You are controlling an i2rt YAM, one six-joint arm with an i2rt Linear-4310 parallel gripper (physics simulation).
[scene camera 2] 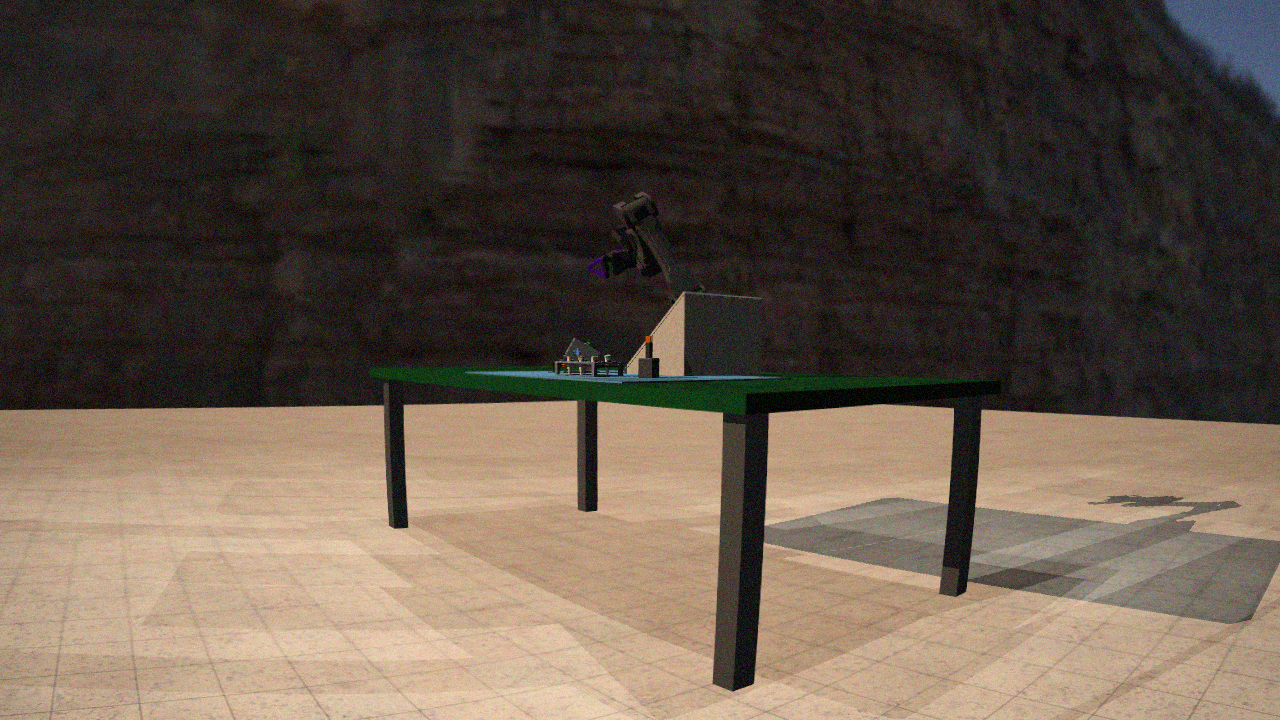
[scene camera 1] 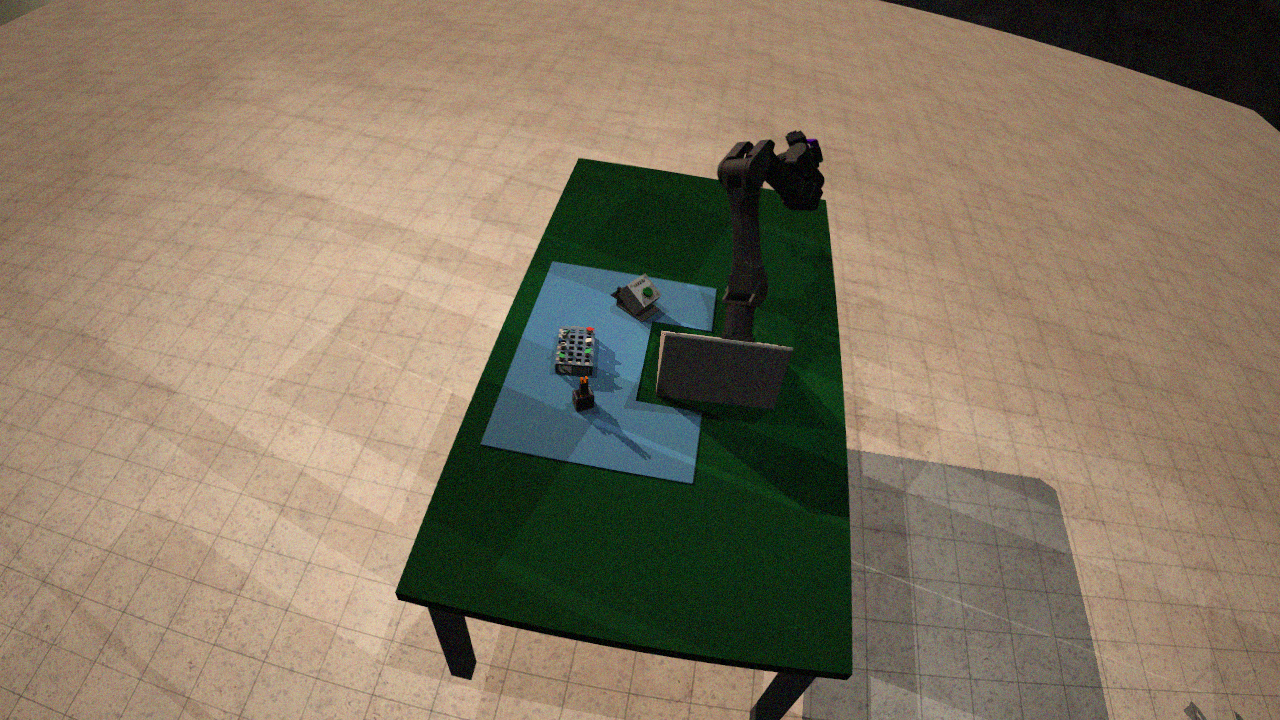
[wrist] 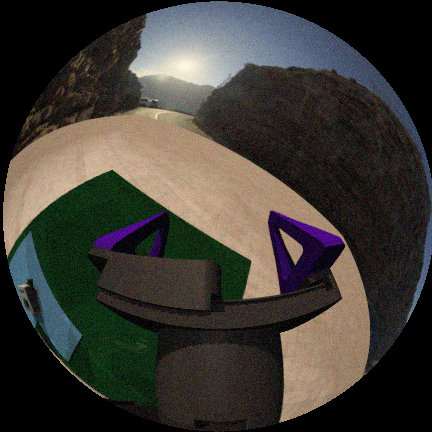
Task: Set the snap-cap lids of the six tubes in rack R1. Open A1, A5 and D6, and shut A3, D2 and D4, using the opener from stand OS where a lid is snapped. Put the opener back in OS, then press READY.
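Places are measured from the arm's base along level axes (x ahead, y up, z right), in centimetres.
Pixels of known places: gripper, fingertip midpoint: [scene camera 2: 596, 262] [scene camera 1: 787, 146] [wrist: 218, 216]; arm's base at its link origin: [scene camera 2: 708, 325] [scene camera 1: 736, 340].
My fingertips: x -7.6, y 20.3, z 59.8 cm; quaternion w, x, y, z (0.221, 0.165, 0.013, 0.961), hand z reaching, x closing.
Ahead of a thing's pixels: the offset from my fingertips to its top centre. Level surfaces: height alone.
Rack R1 @(dx +43.7, dy -26.2, dz -61.0 cm) [scene camera 1: 586, 368] [scene camera 2: 613, 362] is a small grey grid on the blue mat, holding tubes with small white, green and red parts; the lid states are too small to tell. The orange-tipped opener @(dx +38.7, dy -23.6, dz -76.3 cm) [scene camera 1: 584, 382] [scene camera 2: 648, 344] stands upright in the dark stand OS @(dx +38.7, dy -28.1, dz -76.3 cm) [scene camera 1: 583, 402] [scene camera 2: 648, 368], beside the rack. A tilted grey box @(dx +31.9, dy -23.7, dz -40.7 cm) [scene camera 1: 638, 291] [scene camera 2: 580, 346] with a green button @(dx +30.0, dy -24.6, dz -41.9 cm) [scene camera 1: 648, 292] sits on the mat on the rack's other side. My gripper [scene camera 2: 597, 266] [wrist: 218, 216] is open and empty, purple fingers wide apart, high up and away from the rack.
The arm's base is mounted at a large grey wedge block [scene camera 1: 723, 371] [scene camera 2: 723, 333] beside the blue mat @(dy -32.1 cm) [scene camera 1: 528, 411] [wrist: 47, 305]. The green table @(dy -32.4 cm) [scene camera 1: 626, 555] [wrist: 70, 250] has its far edge near the raised arm. Part of the button box [wrist: 31, 296] shows at the wrist view's left edge.
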